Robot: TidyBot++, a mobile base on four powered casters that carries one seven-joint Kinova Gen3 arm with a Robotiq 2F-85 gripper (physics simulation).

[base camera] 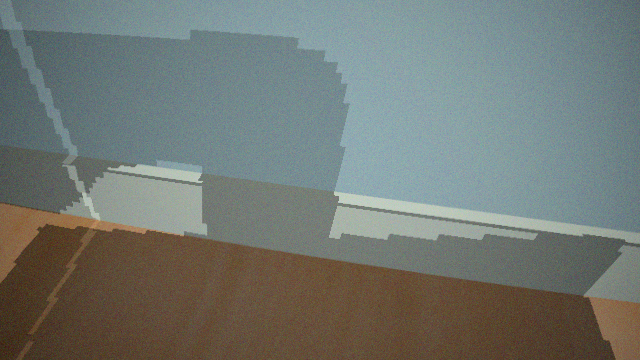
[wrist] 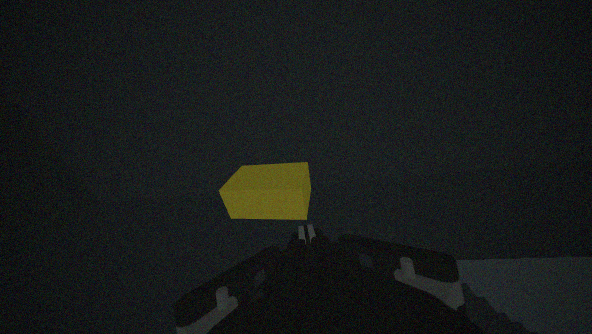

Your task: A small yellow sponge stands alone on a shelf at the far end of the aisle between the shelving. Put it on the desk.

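Frame: origin at the arm's base, x back, y right, z up, level; millimetres.
Where they show: gripper, between the fingertips: (wrist: pixel 306 235).
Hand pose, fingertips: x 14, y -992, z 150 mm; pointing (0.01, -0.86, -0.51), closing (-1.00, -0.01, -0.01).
After its pixels a point has its place.
The yellow sponge (wrist: pixel 267 192) {x 50, y -1034, z 178 mm} shows near the middle of the wrist view, against a very dark surface. My gripper (wrist: pixel 306 235) {x 14, y -992, z 150 mm} is shut and empty. Its fingertips are together just below the sponge's lower right corner in the wrist view, with a small gap between them and the sponge in the picture. The sponge and the gripper do not show in the base camera view. The desk does not show in either view that I can make out.
The base camera view shows a blue wall (base camera: pixel 475 110) {x -354, y 111, z -205 mm} with a pale skirting board (base camera: pixel 155 200) {x -378, y -176, z -344 mm} and a brown wooden floor (base camera: pixel 300 310) {x -292, y -16, z -397 mm}, crossed by large shadows. In the wrist view a paler grey surface (wrist: pixel 540 290) {x -134, y -930, z 137 mm} lies at the lower right. The surroundings there are too dark to tell.
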